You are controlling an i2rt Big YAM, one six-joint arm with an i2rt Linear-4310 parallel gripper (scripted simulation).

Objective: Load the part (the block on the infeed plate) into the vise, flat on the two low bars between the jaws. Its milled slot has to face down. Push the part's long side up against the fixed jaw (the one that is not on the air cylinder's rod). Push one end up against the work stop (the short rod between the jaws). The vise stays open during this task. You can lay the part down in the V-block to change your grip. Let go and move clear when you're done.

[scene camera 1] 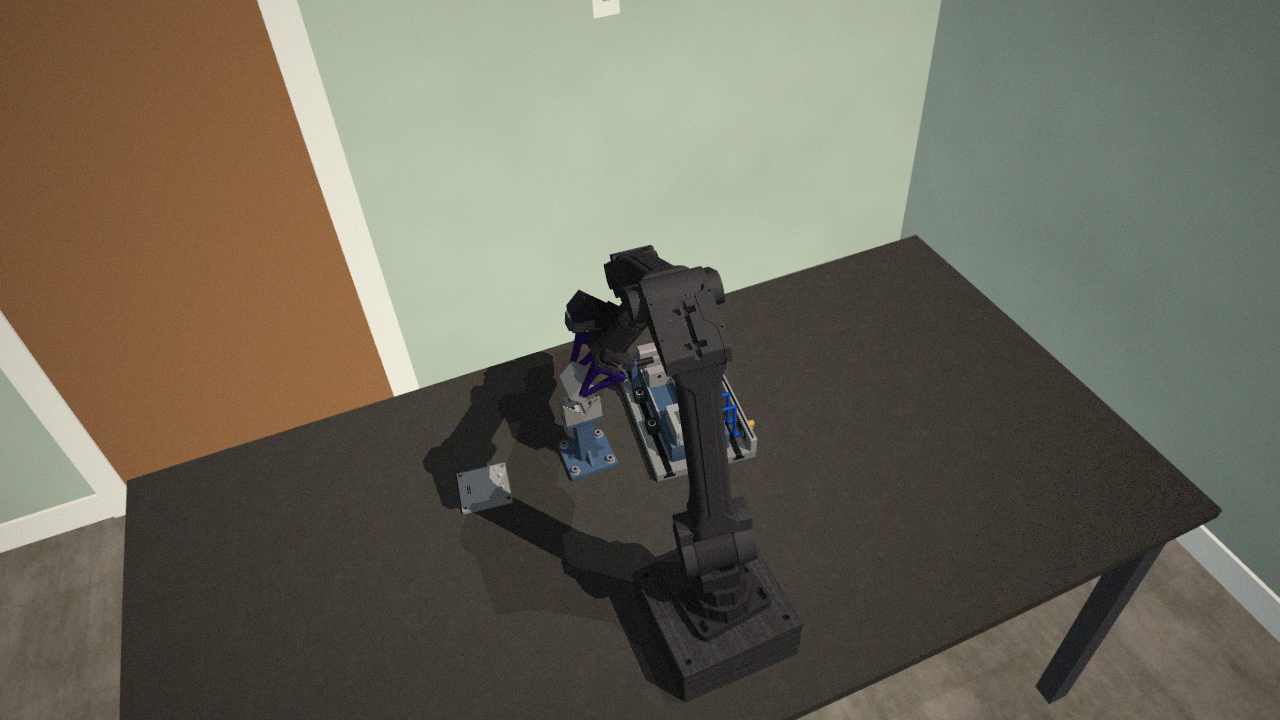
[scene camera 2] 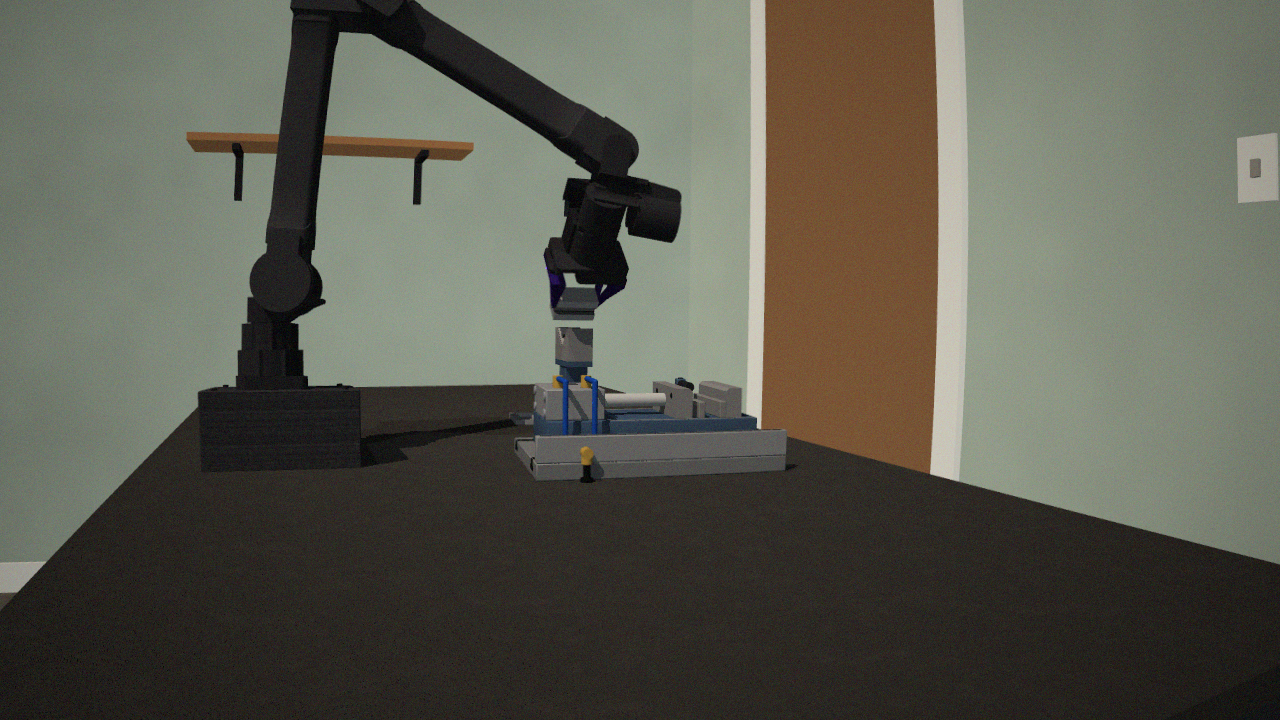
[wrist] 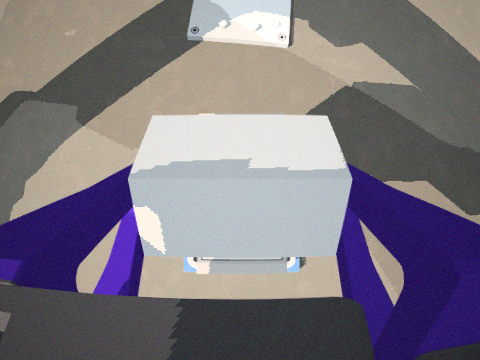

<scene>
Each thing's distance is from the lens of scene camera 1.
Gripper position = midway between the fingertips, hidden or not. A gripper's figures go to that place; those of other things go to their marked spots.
my gripper (scene camera 1: 576,383): 1.47 m
part (scene camera 1: 573,376): 1.46 m
</scene>
